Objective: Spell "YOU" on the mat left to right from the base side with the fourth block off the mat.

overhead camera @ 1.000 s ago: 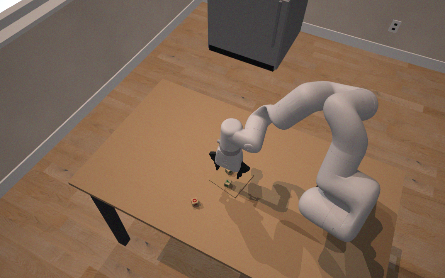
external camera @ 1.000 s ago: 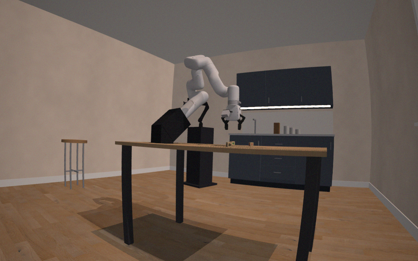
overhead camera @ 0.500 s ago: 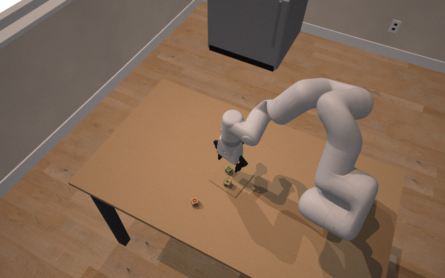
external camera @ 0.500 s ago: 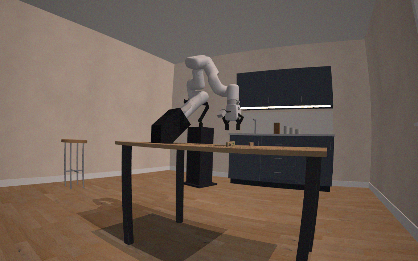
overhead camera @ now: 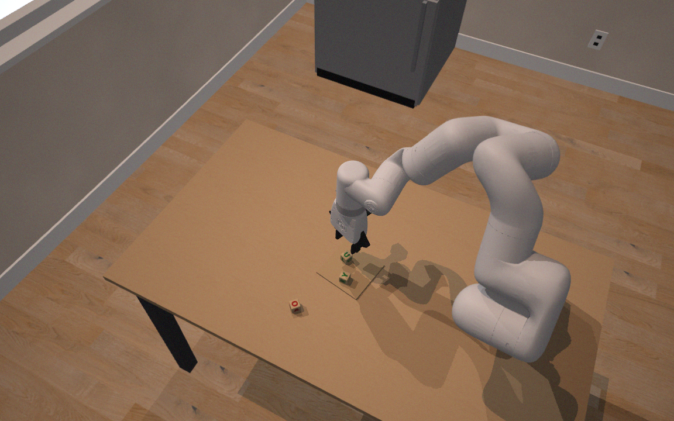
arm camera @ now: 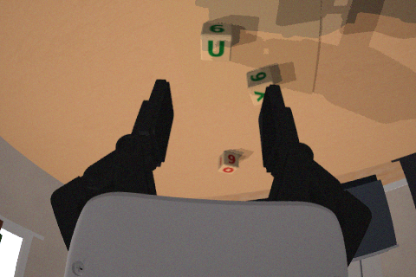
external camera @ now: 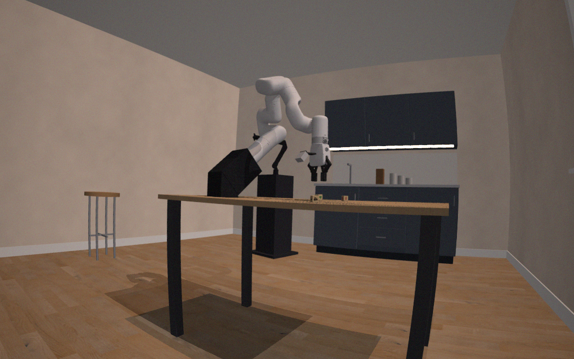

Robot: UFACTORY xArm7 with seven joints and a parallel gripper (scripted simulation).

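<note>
The U block lies 90 mm below my hand. From my hand the other things lie so: Y block 90 mm below, 60 mm to the left, 30 mm behind; mat 100 mm below, 30 mm behind, 20 mm to the left; O block 210 mm to the left, 90 mm below, 20 mm ahead.
</note>
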